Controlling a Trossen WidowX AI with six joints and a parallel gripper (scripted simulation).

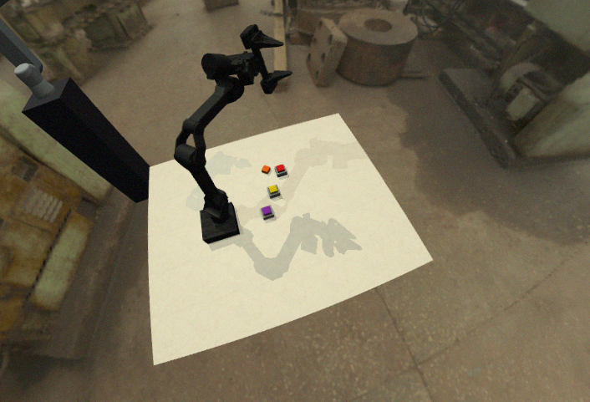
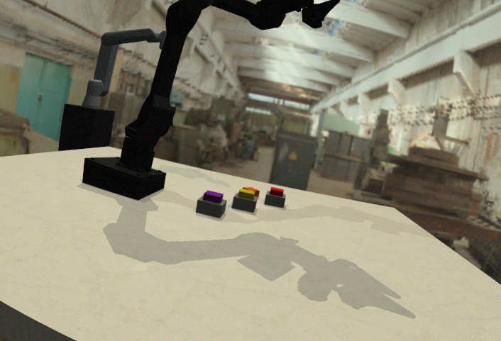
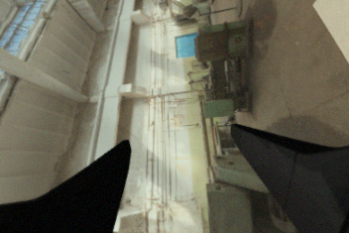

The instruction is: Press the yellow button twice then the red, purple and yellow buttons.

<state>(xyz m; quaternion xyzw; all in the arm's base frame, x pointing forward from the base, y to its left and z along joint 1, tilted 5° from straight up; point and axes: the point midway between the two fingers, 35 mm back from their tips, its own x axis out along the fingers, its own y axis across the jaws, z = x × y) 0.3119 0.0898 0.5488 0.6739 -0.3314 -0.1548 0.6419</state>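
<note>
The yellow button lies 12 cm behind my gripper tip, 4 cm to the right of it and 54 cm below it. The rest, counted from my gripper tip: red button (5 cm behind, 5 cm to the left, 54 cm below); then orange block (12 cm behind, 9 cm to the left, 57 cm below); then purple button (18 cm behind, 13 cm to the right, 54 cm below).
</note>
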